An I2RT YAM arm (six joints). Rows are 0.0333 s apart.
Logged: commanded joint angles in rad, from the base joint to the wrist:
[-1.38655 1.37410 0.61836 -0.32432 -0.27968 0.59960]
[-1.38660 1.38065 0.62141 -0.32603 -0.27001 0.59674]
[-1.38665 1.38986 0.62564 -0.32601 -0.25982 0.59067]
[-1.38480 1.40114 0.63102 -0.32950 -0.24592 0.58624]
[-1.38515 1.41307 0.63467 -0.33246 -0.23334 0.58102]
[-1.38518 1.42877 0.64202 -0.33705 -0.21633 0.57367]
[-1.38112 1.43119 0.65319 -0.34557 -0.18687 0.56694]
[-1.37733 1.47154 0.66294 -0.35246 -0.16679 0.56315]
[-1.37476 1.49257 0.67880 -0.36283 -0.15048 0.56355]
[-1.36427 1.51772 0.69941 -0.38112 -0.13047 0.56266]
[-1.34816 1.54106 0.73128 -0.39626 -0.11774 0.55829]
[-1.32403 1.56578 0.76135 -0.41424 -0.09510 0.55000]
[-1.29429 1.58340 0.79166 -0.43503 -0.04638 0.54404]
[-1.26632 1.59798 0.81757 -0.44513 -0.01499 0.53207]
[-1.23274 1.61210 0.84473 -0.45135 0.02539 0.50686]
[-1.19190 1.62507 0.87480 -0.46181 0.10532 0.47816]
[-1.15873 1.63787 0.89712 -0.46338 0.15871 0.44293]
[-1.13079 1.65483 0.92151 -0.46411 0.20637 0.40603]
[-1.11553 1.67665 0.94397 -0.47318 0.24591 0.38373]
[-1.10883 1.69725 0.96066 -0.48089 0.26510 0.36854]
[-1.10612 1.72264 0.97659 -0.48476 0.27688 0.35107]
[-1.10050 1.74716 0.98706 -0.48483 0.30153 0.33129]
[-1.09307 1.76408 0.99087 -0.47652 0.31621 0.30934]
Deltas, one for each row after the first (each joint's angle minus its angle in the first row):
[-0.00005 0.00655 0.00305 -0.00171 0.00967 -0.00286]
[-0.00010 0.01576 0.00728 -0.00169 0.01986 -0.00893]
[0.00175 0.02704 0.01266 -0.00518 0.03376 -0.01336]
[0.00140 0.03897 0.01631 -0.00814 0.04634 -0.01858]
[0.00137 0.05467 0.02366 -0.01273 0.06335 -0.02593]
[0.00543 0.05709 0.03483 -0.02125 0.09281 -0.03266]
[0.00922 0.09744 0.04458 -0.02814 0.11289 -0.03645]
[0.01179 0.11847 0.06044 -0.03851 0.12920 -0.03605]
[0.02228 0.14362 0.08105 -0.05680 0.14921 -0.03694]
[0.03839 0.16696 0.11292 -0.07194 0.16194 -0.04131]
[0.06252 0.19168 0.14299 -0.08992 0.18458 -0.04960]
[0.09226 0.20930 0.17330 -0.11071 0.23330 -0.05556]
[0.12023 0.22388 0.19921 -0.12081 0.26469 -0.06753]
[0.15381 0.23800 0.22637 -0.12703 0.30507 -0.09274]
[0.19465 0.25097 0.25644 -0.13749 0.38500 -0.12144]
[0.22782 0.26377 0.27876 -0.13906 0.43839 -0.15667]
[0.25576 0.28073 0.30315 -0.13979 0.48605 -0.19357]
[0.27102 0.30255 0.32561 -0.14886 0.52559 -0.21587]
[0.27772 0.32315 0.34230 -0.15657 0.54478 -0.23106]
[0.28043 0.34854 0.35823 -0.16044 0.55656 -0.24853]
[0.28605 0.37306 0.36870 -0.16051 0.58121 -0.26831]
[0.29348 0.38998 0.37251 -0.15220 0.59589 -0.29026]

